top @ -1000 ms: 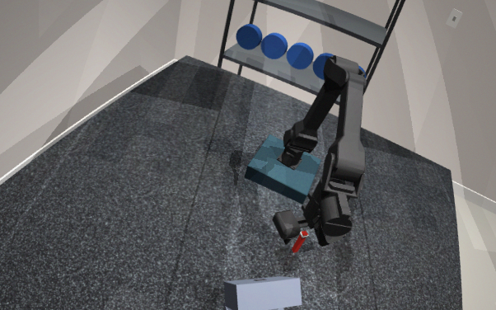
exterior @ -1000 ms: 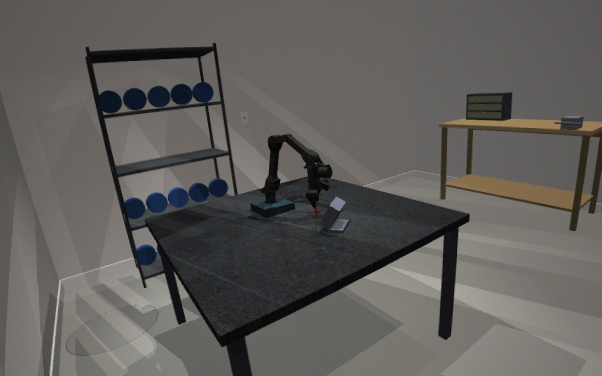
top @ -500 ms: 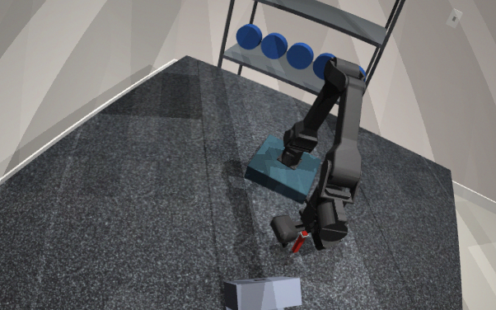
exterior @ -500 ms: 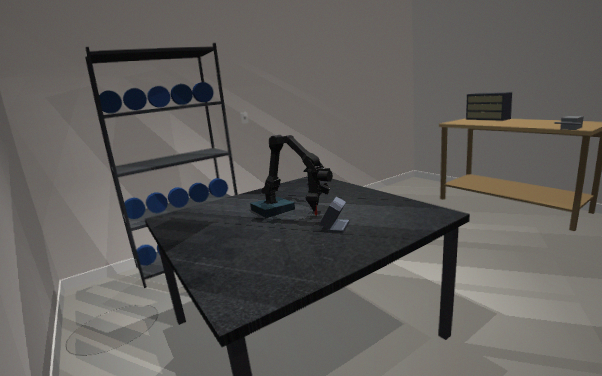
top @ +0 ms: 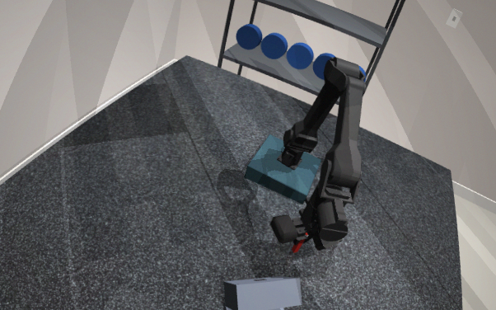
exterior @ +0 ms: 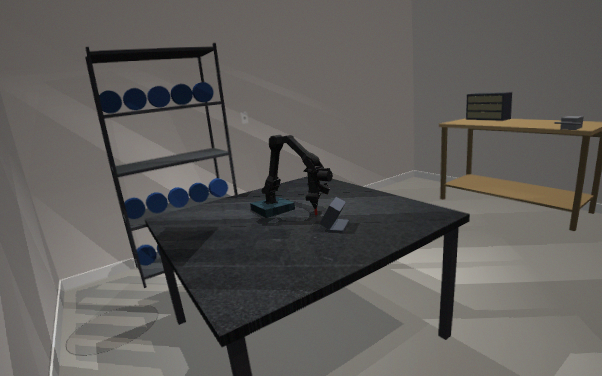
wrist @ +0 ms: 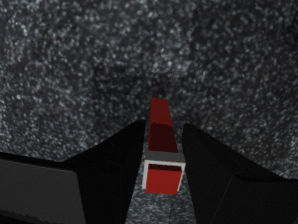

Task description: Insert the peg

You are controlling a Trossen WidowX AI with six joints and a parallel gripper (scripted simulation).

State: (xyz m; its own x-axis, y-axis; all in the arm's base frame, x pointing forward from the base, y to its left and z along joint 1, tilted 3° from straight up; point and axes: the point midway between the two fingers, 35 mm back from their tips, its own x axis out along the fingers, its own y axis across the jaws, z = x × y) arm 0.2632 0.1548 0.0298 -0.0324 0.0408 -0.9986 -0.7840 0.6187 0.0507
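Right now the grey sloped panel is 200 mm ahead of my gripper tip, 30 mm above it and 10 mm to the right of it. From my gripper tip the other things lie so: red peg: 20 mm above.
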